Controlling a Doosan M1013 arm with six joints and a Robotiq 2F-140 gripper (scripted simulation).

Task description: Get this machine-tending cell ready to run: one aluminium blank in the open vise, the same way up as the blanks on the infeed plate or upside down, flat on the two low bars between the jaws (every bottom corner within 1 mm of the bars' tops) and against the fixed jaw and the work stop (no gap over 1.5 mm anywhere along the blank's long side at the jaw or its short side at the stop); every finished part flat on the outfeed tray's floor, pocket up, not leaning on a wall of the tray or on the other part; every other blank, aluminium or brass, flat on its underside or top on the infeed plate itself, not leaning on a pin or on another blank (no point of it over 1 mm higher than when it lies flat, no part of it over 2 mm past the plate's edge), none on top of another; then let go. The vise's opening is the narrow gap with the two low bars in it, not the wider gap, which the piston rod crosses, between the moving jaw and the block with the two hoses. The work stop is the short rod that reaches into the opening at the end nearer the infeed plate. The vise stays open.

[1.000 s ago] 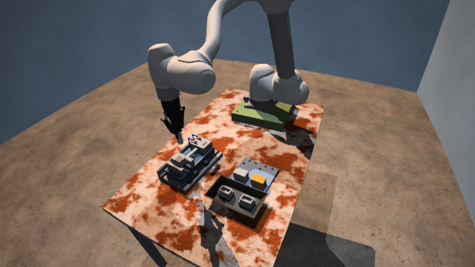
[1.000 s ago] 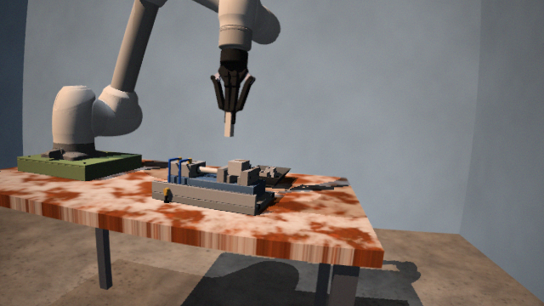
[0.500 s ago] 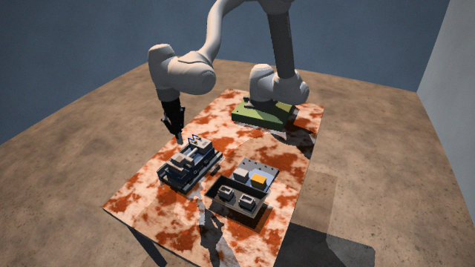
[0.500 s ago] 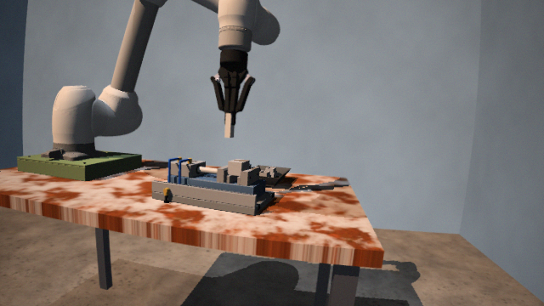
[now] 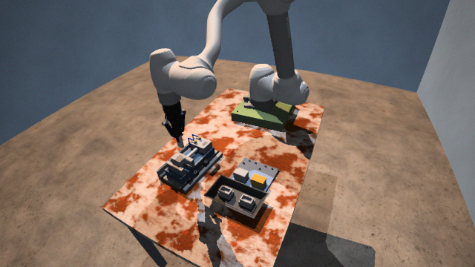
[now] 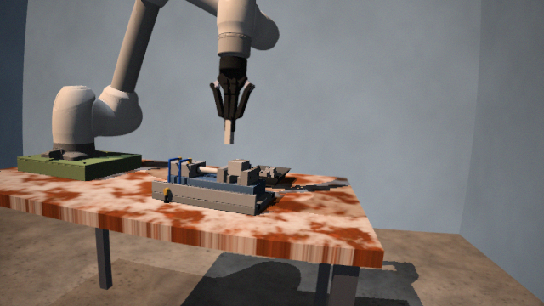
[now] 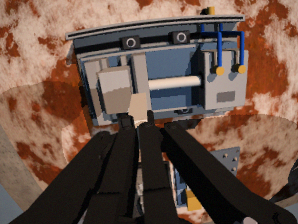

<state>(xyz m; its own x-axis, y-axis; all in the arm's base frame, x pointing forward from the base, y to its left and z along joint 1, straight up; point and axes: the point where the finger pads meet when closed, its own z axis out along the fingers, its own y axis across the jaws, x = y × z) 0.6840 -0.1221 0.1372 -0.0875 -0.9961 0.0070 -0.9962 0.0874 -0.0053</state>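
The piston rod lies 5 cm behind my hand, 1 cm to the left of it and 11 cm below it. The rest, counted from my hand: infeed plate: 11 cm behind, 31 cm to the left, 19 cm below; then vise: 3 cm behind, 1 cm to the left, 15 cm below; then aluminium blank: 7 cm behind, 27 cm to the left, 17 cm below.
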